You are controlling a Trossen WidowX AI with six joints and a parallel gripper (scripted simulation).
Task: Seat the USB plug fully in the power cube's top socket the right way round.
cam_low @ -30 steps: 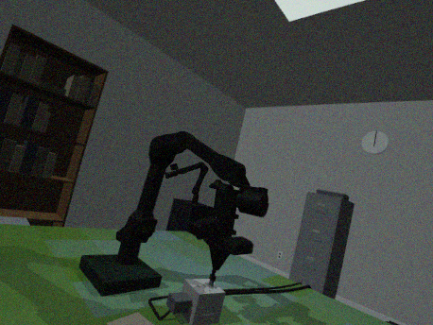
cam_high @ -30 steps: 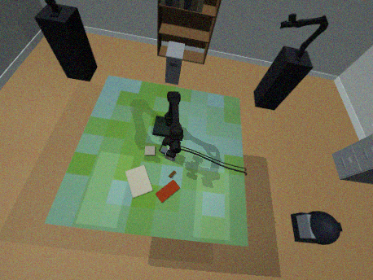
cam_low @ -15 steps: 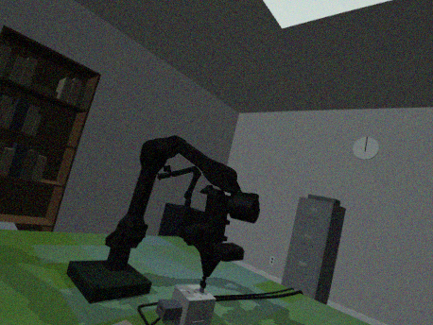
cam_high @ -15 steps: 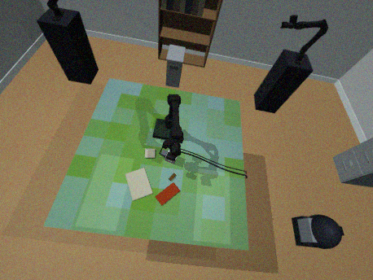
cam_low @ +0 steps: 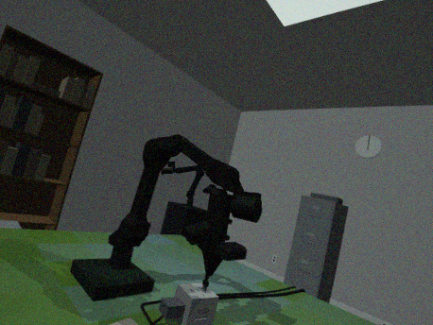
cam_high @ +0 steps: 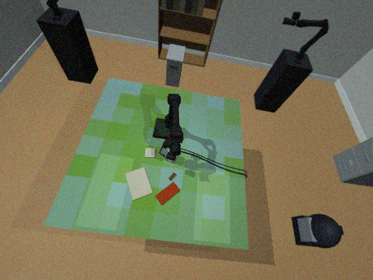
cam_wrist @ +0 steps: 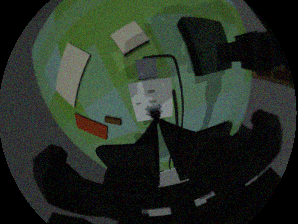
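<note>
My gripper tip is 20 mm above the USB plug. From my gripper tip the other things lie so: brown piece: 140 mm ahead, 10 mm to the left, 110 mm below; then red book: 270 mm ahead, 10 mm to the right, 110 mm below; then white book: 230 mm ahead, 220 mm to the right, 110 mm below.
</note>
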